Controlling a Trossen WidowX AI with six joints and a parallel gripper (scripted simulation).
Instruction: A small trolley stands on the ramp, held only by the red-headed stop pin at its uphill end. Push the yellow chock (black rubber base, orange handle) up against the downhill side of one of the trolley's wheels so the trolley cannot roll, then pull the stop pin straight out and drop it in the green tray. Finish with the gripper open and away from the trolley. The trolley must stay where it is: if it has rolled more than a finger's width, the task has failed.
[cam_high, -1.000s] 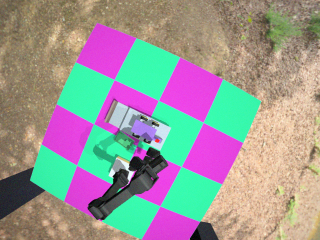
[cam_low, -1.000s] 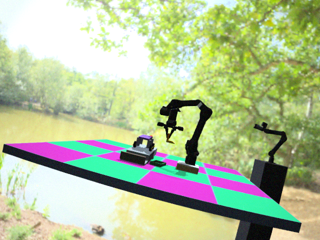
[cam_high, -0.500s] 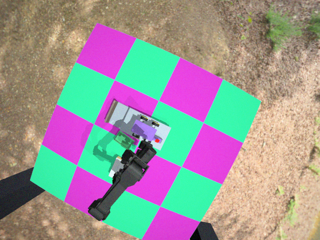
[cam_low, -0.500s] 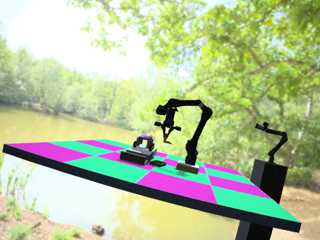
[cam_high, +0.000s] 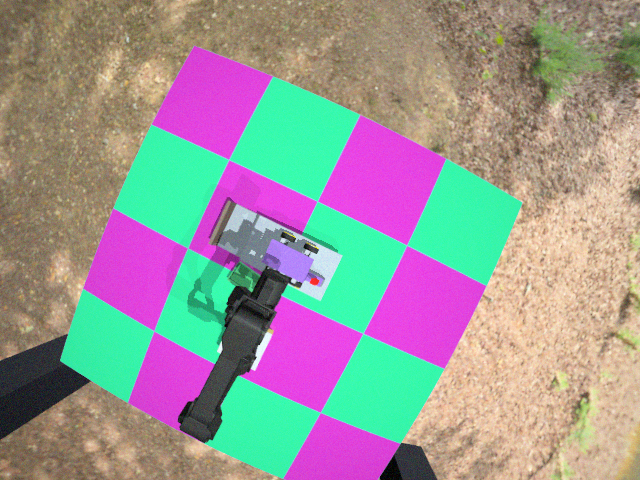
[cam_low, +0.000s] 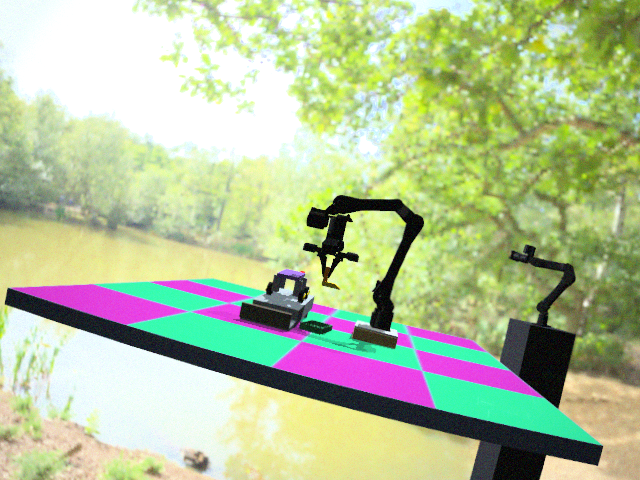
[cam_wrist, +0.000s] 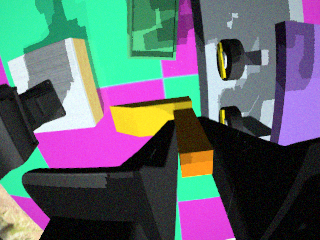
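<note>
The red-headed stop pin lies 80 mm ahead of my gripper tip, 110 mm to the right of it and 40 mm below it. The rest, counted from my gripper tip: yellow chock 20 mm behind, 10 mm below; grey ramp 120 mm ahead, 20 mm to the right, 120 mm below; purple-topped trolley 110 mm ahead, 20 mm to the right, 60 mm below.
</note>
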